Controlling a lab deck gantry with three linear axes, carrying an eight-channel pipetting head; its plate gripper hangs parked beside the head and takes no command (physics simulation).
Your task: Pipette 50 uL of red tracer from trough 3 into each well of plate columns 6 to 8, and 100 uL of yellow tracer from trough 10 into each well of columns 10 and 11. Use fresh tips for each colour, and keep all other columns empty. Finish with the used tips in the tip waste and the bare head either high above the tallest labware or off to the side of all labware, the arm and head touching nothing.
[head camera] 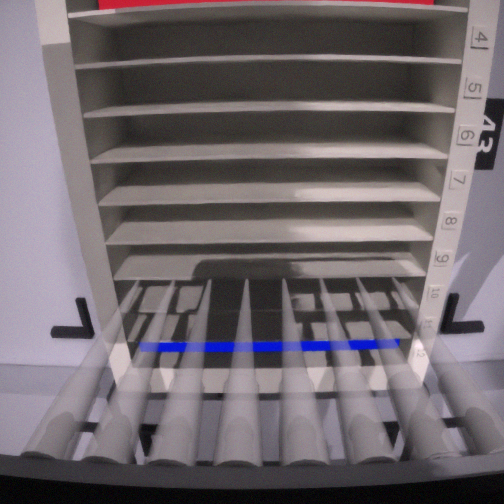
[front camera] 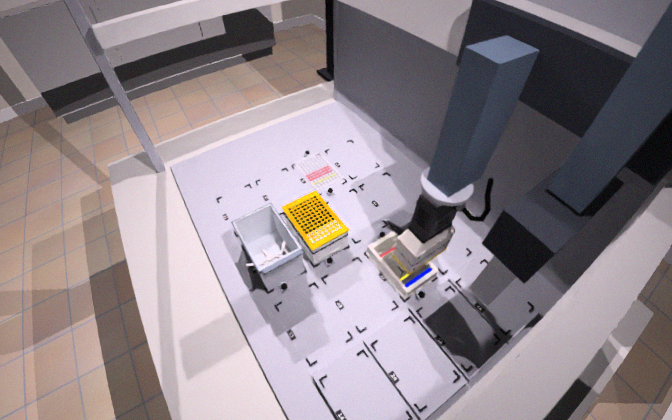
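Note:
The pipetting head [front camera: 425, 245] is low over the cream trough reservoir [front camera: 386, 273] [head camera: 85, 200]. Its eight tips [head camera: 246, 325] look clear, with their ends around trough 10; whether they touch liquid I cannot tell. Red liquid [front camera: 387, 252] [head camera: 265, 4] lies in trough 3. Some yellow liquid [front camera: 404, 278] shows beside the blue strip [front camera: 418, 277] [head camera: 270, 346]. The clear plate [front camera: 311, 162] holds a red band [front camera: 319, 173] and a thin yellow line [front camera: 325, 180]. The yellow tip rack [front camera: 315, 246] has white tips at its near end. The parked plate gripper's fingers are hidden.
The grey waste bin [front camera: 285, 265] stands left of the rack, with loose used tips [front camera: 275, 252] inside. The dark block [front camera: 520, 245] of the second arm hangs right of the head. A tall grey wall [front camera: 385, 90] bounds the deck at the back.

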